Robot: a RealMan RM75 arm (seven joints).
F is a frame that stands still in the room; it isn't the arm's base.
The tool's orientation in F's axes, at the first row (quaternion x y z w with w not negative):
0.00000 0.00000 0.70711 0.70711
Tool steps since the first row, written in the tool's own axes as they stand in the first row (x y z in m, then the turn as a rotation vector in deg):
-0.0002 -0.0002 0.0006 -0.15 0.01 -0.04
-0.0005 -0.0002 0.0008 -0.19 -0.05 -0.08
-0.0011 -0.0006 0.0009 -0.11 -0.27 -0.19
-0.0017 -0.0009 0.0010 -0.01 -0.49 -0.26
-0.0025 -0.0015 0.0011 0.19 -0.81 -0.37
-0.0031 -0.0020 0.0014 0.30 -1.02 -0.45
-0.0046 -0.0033 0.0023 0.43 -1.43 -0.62
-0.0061 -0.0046 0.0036 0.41 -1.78 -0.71
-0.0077 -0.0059 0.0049 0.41 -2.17 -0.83
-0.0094 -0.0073 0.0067 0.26 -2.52 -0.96
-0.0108 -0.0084 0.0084 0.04 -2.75 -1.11
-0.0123 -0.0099 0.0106 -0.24 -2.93 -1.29
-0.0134 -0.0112 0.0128 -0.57 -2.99 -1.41
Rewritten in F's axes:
0.0002 -0.0002 0.0006 -0.01 -0.15 -0.04
0.0002 -0.0005 0.0008 0.05 -0.19 -0.08
0.0006 -0.0011 0.0009 0.27 -0.11 -0.19
0.0009 -0.0017 0.0010 0.49 -0.01 -0.26
0.0015 -0.0025 0.0011 0.81 0.19 -0.37
0.0020 -0.0031 0.0014 1.02 0.30 -0.45
0.0033 -0.0046 0.0023 1.43 0.43 -0.62
0.0046 -0.0061 0.0036 1.78 0.41 -0.71
0.0059 -0.0077 0.0049 2.17 0.41 -0.83
0.0073 -0.0094 0.0067 2.52 0.26 -0.96
0.0084 -0.0108 0.0084 2.75 0.04 -1.11
0.0099 -0.0123 0.0106 2.93 -0.24 -1.29
0.0112 -0.0134 0.0128 2.99 -0.57 -1.41

